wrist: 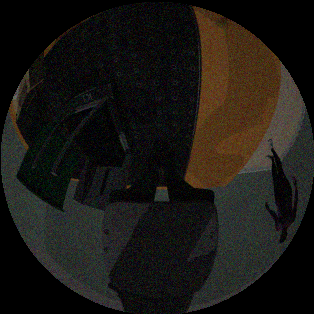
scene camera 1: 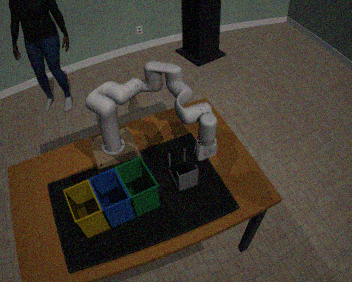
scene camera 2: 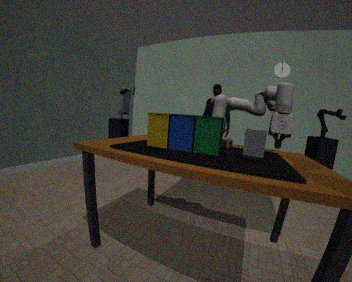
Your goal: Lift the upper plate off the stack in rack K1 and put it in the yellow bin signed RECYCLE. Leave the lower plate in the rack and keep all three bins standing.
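Frame: origin at the arm's base, x ahead, y left, z up, level; metres.
Where they show: gripper, fingertip midpoint: [wrist: 161, 148] [scene camera 1: 203, 163] [scene camera 2: 277, 148]; arm's base at its link origin: [scene camera 1: 113, 146].
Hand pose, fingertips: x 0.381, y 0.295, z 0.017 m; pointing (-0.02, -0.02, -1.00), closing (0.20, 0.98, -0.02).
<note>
Things, the pixels of their top centre, and the offset from my fingertips. Level surfaces: height alone.
- Rack K1 at its top centre: [wrist: 70, 193] [scene camera 1: 181, 160] [scene camera 2: 255, 129] 0.032 m back, 0.107 m right, 0.079 m up
- yellow bin at its top centre: [scene camera 1: 81, 200] [scene camera 2: 165, 113] 0.083 m back, 0.593 m right, 0.120 m up
- blue bin at its top centre: [scene camera 1: 108, 188] [scene camera 2: 187, 115] 0.068 m back, 0.464 m right, 0.120 m up
- green bin at its top centre: [wrist: 35, 193] [scene camera 1: 135, 176] [scene camera 2: 211, 117] 0.052 m back, 0.334 m right, 0.120 m up
- black mat at its surface level: 0.060 m down
Rack K1 [scene camera 1: 188, 179] [scene camera 2: 255, 143] is a small grey rack with upright posts on the mat; its label and part of its frame show at the left in the wrist view. The stacked plates cannot be made out. The yellow bin [scene camera 1: 93, 225] [scene camera 2: 158, 131] stands upright at the far left of the row of three; its sign cannot be read. The blue bin [scene camera 1: 120, 213] [scene camera 2: 181, 133] and green bin [scene camera 1: 146, 201] [scene camera 2: 208, 135] stand upright beside it. My gripper [scene camera 2: 278, 145] [wrist: 161, 148] is shut and empty, to the right of the rack in both scene views.
The black mat [scene camera 1: 150, 227] [scene camera 2: 280, 170] [wrist: 155, 60] lies on the wooden table [scene camera 1: 32, 210] [scene camera 2: 175, 169] [wrist: 245, 90]. The arm's base [scene camera 1: 114, 146] stands behind the bins. A person [scene camera 1: 42, 45] stands beyond the table. A dark pillar [scene camera 1: 200, 30] stands at the back.
</note>
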